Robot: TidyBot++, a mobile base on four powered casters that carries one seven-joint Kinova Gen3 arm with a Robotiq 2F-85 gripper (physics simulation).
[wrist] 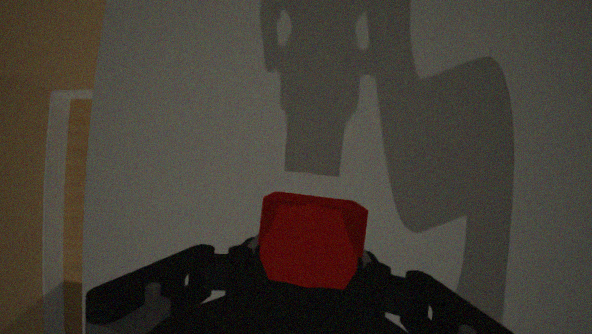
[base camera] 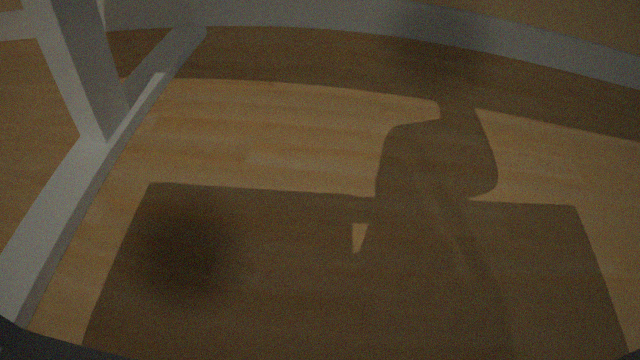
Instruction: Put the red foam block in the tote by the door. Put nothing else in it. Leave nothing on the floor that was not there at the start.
Scene:
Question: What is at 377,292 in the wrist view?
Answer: The gripper.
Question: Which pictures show the red foam block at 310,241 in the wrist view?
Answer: The wrist view only.

